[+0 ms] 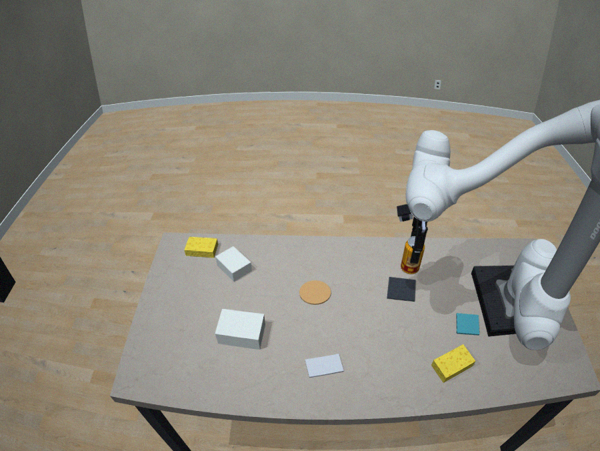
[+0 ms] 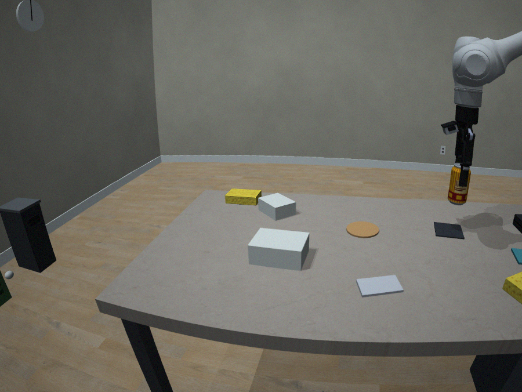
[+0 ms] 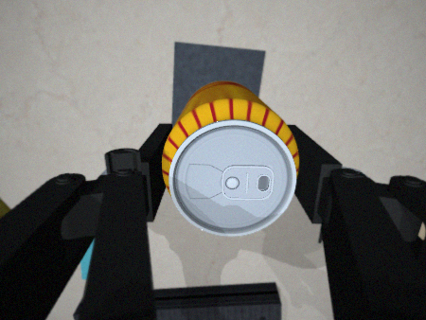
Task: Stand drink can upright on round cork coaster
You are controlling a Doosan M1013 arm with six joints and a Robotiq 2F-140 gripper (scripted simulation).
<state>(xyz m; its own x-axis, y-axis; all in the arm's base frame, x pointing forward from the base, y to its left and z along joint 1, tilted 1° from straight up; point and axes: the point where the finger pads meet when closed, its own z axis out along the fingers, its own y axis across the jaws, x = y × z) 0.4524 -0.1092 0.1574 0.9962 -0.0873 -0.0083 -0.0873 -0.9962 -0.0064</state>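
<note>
Right now the round cork coaster is 32 cm ahead of my hand, 2 cm to the left of it and 20 cm below it. From my hand the other things lie so: teal tile: 22 cm behind, 18 cm to the left, 20 cm below; then drink can: 3 cm below; then dark square coaster: 1 cm ahead, 20 cm below.
</note>
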